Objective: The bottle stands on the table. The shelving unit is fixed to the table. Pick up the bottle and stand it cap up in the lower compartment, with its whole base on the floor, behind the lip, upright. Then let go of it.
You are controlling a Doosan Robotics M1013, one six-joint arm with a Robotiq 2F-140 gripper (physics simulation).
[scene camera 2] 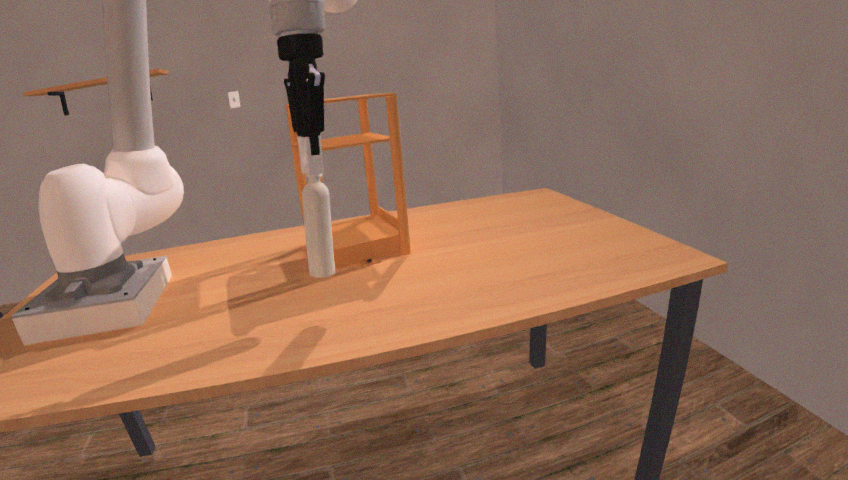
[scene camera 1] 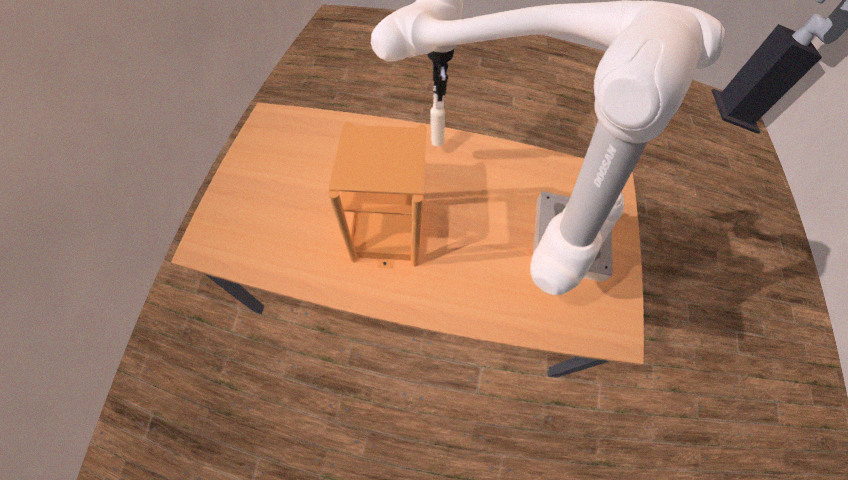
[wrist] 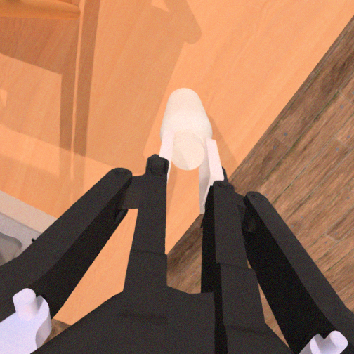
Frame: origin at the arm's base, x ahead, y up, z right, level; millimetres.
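Seen in the pictures: gripper, fingertip midpoint: [scene camera 2: 312, 173] [scene camera 1: 438, 103]; arm's base, origin of the base link: [scene camera 2: 97, 282].
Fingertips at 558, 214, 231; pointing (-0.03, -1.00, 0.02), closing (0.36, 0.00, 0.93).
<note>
Offsets run from my fingertips to a thing's top centre, as dx, dy, dz. "pt": to the spot under its first point. Level surfaces: height alone.
The cream bottle @(-4, +16, +0) [scene camera 1: 437, 126] [scene camera 2: 319, 228] [wrist: 185, 112] hangs cap up and nearly upright, its base above the table, its shadow apart from it. My gripper [scene camera 1: 439, 102] [scene camera 2: 312, 163] [wrist: 186, 150] is shut on its neck; the fingers partly hide the neck and cap. The orange shelving unit @(+83, +118, -356) [scene camera 1: 380, 157] [scene camera 2: 398, 178] [wrist: 40, 8] stands on the table @(dy -280) [scene camera 1: 285, 237] [scene camera 2: 505, 249] [wrist: 260, 65]. The bottle is outside it, in scene camera 2 in front of its left part, covering part of the opening. The lower compartment's floor @(dy -231) [scene camera 2: 363, 230] lies behind a lip @(pt +115, -245, -254) [scene camera 2: 371, 246].
The unit has a middle shelf @(pt +111, +12, -321) [scene camera 2: 354, 140] above the lower compartment and corner posts at its sides. A small fixing bracket @(pt +55, -272, -478) [scene camera 1: 385, 263] sits at its foot. The arm's base plate [scene camera 1: 544, 220] [scene camera 2: 89, 327] stands at the table's other end. The table edge runs near the bottle.
</note>
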